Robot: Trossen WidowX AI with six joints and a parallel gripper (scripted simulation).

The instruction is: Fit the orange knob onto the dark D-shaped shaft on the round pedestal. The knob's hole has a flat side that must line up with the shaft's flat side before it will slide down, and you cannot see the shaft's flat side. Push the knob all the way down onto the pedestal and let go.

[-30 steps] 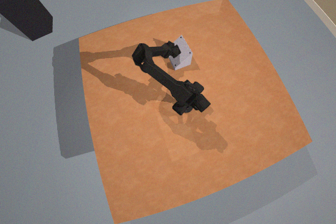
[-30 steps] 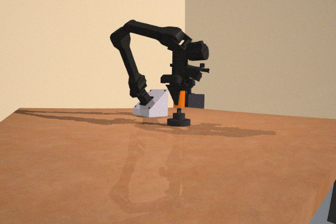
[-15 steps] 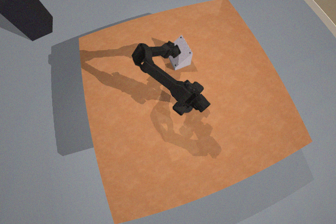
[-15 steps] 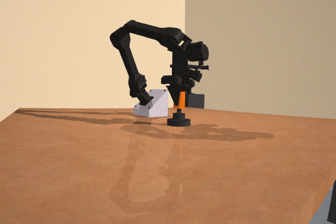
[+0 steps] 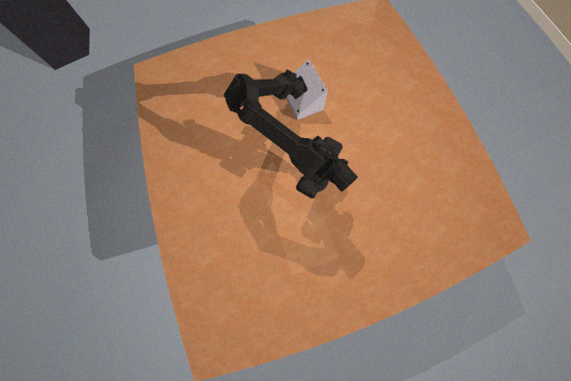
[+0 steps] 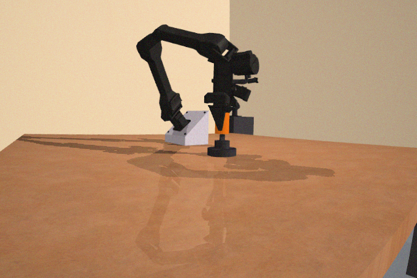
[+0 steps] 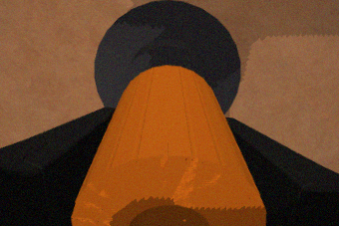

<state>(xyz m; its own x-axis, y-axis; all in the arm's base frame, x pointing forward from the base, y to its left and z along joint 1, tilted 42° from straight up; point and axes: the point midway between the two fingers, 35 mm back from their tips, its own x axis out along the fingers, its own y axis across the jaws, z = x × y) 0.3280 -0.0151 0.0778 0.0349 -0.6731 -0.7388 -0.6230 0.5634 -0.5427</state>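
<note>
Right now the orange knob is 2 cm above my gripper tip. Also, from my gripper tip: dark round pedestal: 4 cm below.
</note>
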